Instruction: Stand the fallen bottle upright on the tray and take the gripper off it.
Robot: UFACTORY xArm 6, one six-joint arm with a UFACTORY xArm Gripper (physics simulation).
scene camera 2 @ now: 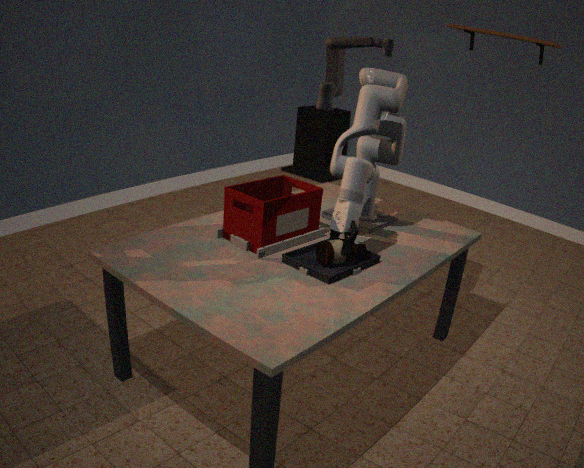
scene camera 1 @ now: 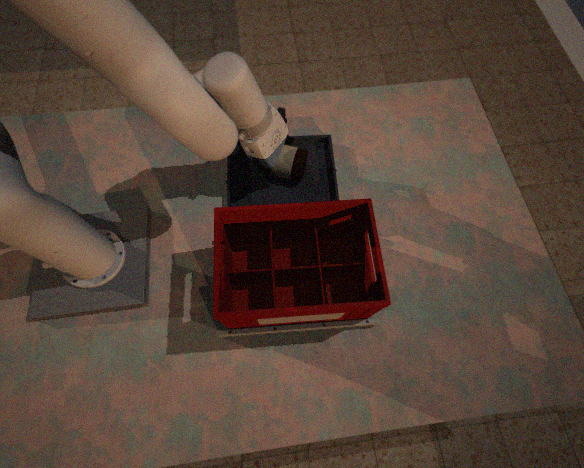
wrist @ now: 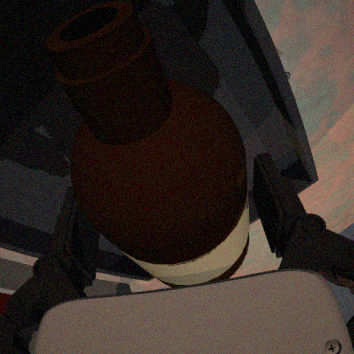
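Where they show: gripper, fingertip midpoint: (scene camera 2: 338, 252) (scene camera 1: 279, 160) (wrist: 170, 190); arm's base, origin of the base link: (scene camera 2: 360, 214) (scene camera 1: 94, 258).
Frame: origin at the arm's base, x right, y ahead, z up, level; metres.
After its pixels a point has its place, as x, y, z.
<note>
The brown bottle with a cream label (scene camera 1: 285, 161) @[-0.159, 0.415, 0.053] (scene camera 2: 338, 251) @[-0.208, 0.437, 0.038] (wrist: 165, 185) @[-0.207, 0.358, 0.049] lies on its side on the dark tray (scene camera 1: 320, 182) @[-0.137, 0.497, -0.015] (scene camera 2: 300, 263) @[-0.142, 0.532, 0.003] (wrist: 250, 95) @[-0.247, 0.421, -0.015]. In scene camera 1 its base points right and its neck is hidden under the gripper; in the wrist view its mouth shows at the upper left. My gripper (scene camera 2: 346, 241) (wrist: 170, 190) @[-0.186, 0.404, 0.018] is open and tilted, low over the tray. Its fingers stand on either side of the bottle's body, with a small gap visible at the right finger; contact at the left one is unclear.
A red crate with compartments (scene camera 1: 295, 205) @[0.003, 0.413, 0.155] (scene camera 2: 263, 222) @[0.004, 0.544, 0.090] stands close beside the tray, with a light rail (scene camera 2: 292, 243) @[-0.013, 0.416, -0.007] along its side in scene camera 2. The robot's base plate (scene camera 1: 131, 285) @[0.068, 0.079, 0.004] is to the left in scene camera 1. Another arm on a black pedestal (scene camera 2: 320, 142) stands behind the table.
</note>
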